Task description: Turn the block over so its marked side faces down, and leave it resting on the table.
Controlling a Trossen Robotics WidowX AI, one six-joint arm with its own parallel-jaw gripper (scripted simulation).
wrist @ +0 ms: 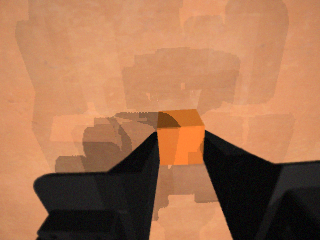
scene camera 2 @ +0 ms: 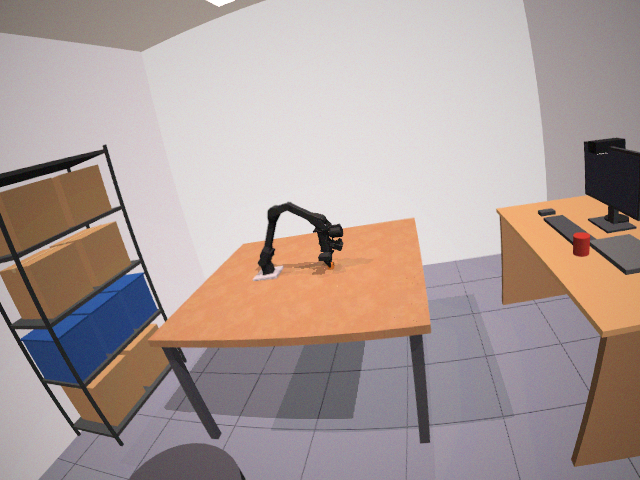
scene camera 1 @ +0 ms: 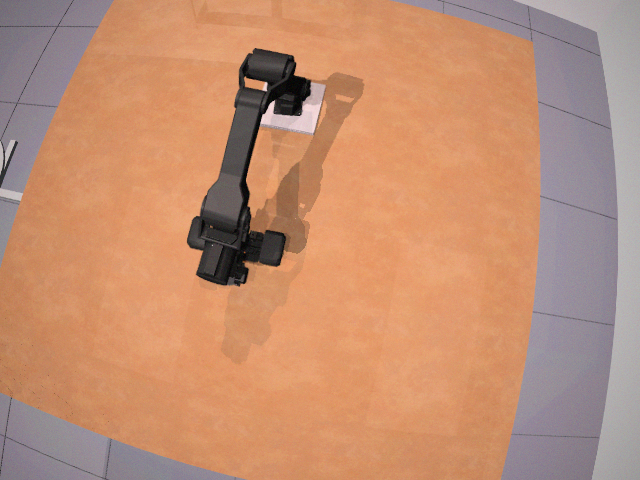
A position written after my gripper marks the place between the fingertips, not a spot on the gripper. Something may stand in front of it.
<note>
I see my gripper point(scene camera 1: 239, 252) and an orange block point(wrist: 180, 133).
My gripper shows as well in the wrist view point(wrist: 178, 135).
</note>
